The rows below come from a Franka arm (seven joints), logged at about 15 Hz.
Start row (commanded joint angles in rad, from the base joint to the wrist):
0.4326, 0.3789, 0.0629, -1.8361, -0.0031, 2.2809, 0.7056
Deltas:
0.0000, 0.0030, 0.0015, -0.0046, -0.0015, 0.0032, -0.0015
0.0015, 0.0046, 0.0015, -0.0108, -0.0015, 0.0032, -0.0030
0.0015, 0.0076, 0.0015, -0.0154, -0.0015, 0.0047, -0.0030
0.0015, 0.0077, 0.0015, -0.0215, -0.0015, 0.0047, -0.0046
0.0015, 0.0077, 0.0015, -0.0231, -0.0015, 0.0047, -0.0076
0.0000, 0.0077, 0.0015, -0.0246, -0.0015, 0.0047, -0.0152
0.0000, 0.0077, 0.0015, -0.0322, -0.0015, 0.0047, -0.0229
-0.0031, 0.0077, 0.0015, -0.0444, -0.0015, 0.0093, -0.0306
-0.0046, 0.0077, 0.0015, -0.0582, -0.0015, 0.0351, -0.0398
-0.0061, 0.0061, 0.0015, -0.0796, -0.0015, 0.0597, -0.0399
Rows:
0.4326, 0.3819, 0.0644, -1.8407, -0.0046, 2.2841, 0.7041
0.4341, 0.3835, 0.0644, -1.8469, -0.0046, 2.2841, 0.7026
0.4341, 0.3865, 0.0644, -1.8515, -0.0046, 2.2856, 0.7026
0.4341, 0.3866, 0.0644, -1.8576, -0.0046, 2.2856, 0.7010
0.4341, 0.3866, 0.0644, -1.8592, -0.0046, 2.2856, 0.6980
0.4326, 0.3866, 0.0644, -1.8607, -0.0046, 2.2856, 0.6904
0.4326, 0.3866, 0.0644, -1.8683, -0.0046, 2.2856, 0.6827
0.4295, 0.3866, 0.0644, -1.8805, -0.0046, 2.2902, 0.6750
0.4280, 0.3866, 0.0644, -1.8943, -0.0046, 2.3160, 0.6658
0.4265, 0.3850, 0.0644, -1.9157, -0.0046, 2.3406, 0.6657

